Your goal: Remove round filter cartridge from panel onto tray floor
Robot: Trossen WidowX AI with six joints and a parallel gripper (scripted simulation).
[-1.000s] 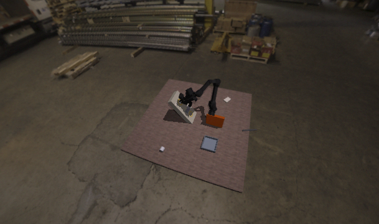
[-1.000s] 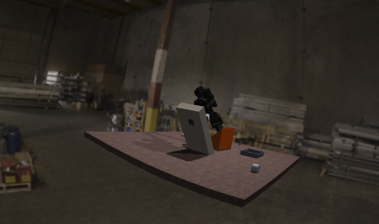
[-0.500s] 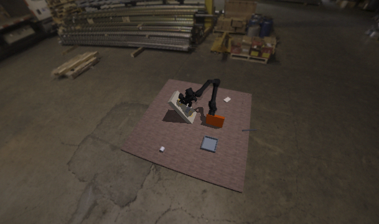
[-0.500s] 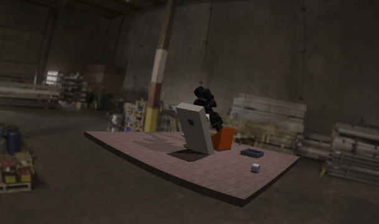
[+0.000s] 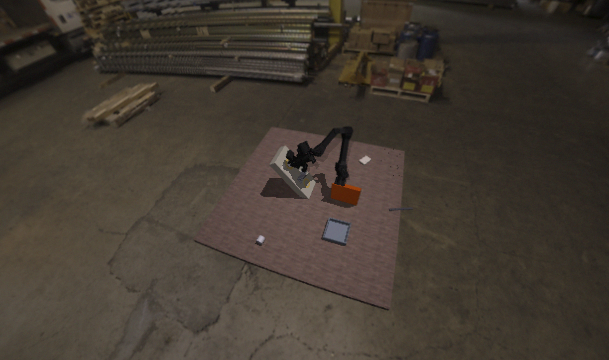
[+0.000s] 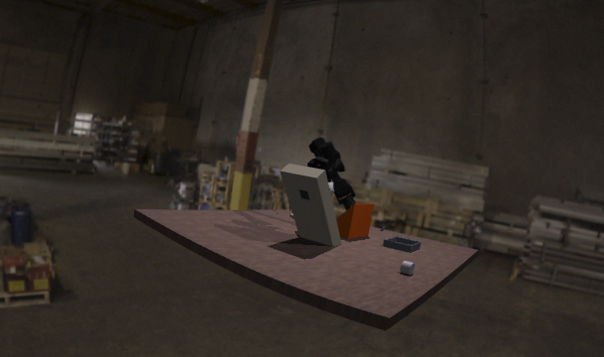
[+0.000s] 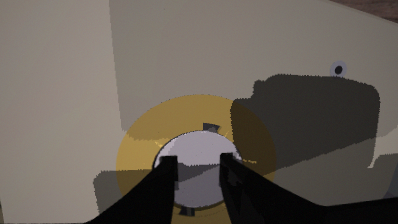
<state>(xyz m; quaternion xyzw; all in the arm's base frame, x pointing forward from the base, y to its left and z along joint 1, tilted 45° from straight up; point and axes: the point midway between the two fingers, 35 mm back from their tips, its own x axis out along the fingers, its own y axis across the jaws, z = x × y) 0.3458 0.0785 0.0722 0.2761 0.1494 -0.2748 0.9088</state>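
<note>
The round filter cartridge is 10 mm ahead of my gripper tip and 10 mm below it. The rest, counted from my gripper tip: beige service panel (40 mm behind, 80 mm below); flat white piece (500 mm behind, 430 mm to the right, 220 mm below); blue-grey tray (440 mm behind, 280 mm to the left, 220 mm below).
</note>
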